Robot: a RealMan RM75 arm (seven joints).
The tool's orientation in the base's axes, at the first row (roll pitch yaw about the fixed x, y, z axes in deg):
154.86 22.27 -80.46
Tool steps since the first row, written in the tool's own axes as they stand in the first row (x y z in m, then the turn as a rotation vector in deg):
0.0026 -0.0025 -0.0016 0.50 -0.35 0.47
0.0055 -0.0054 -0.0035 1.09 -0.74 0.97
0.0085 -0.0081 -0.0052 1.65 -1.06 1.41
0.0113 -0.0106 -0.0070 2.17 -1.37 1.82
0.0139 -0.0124 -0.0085 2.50 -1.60 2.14
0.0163 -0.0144 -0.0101 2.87 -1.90 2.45
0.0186 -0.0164 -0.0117 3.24 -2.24 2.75
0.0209 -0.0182 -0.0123 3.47 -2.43 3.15
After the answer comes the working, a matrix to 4 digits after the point.
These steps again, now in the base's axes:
0.0033 -0.0020 -0.0006 0.16 -0.22 -0.72
0.0072 -0.0043 -0.0013 0.35 -0.51 -1.52
0.0108 -0.0066 -0.0020 0.50 -0.80 -2.22
0.0142 -0.0089 -0.0026 0.65 -1.07 -2.89
0.0169 -0.0111 -0.0030 0.75 -1.21 -3.37
0.0198 -0.0131 -0.0034 0.92 -1.38 -3.89
0.0226 -0.0150 -0.0037 1.13 -1.53 -4.41
0.0248 -0.0167 -0.0048 1.14 -1.57 -4.91

The tool's axes in the first row as the columns of a matrix, in the base's axes (rounded; the answer above uses it unrounded):
0.1534 -0.8661 -0.4758
-0.9126 -0.3088 0.2679
-0.3790 0.3931 -0.8377

